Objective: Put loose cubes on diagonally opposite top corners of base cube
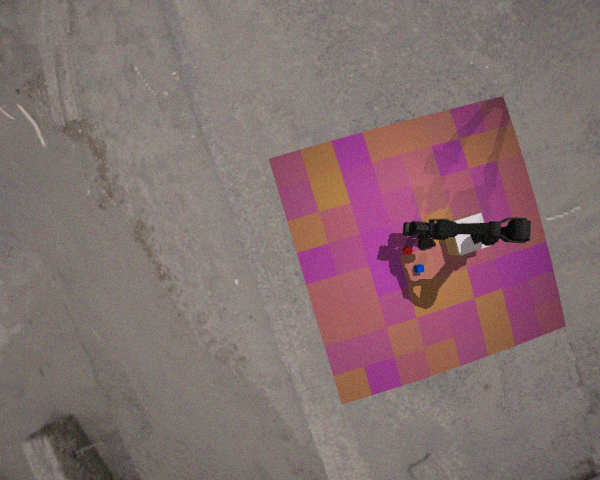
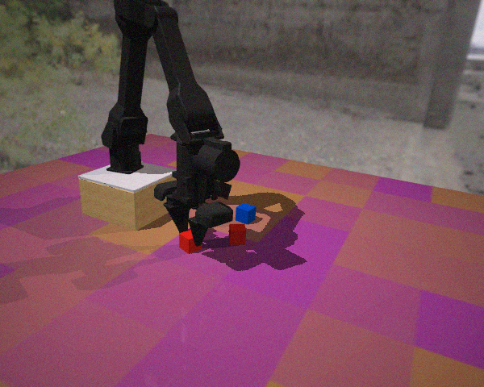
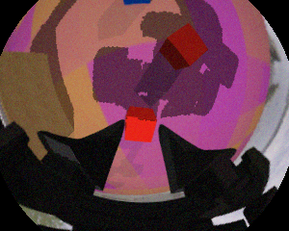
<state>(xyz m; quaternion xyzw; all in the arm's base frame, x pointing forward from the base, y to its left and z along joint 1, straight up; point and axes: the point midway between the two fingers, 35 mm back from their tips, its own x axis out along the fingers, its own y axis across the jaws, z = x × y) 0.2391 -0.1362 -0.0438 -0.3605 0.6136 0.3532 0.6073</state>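
My gripper tip is now 60 mm short of the blue cube and 180 mm to the right of it.
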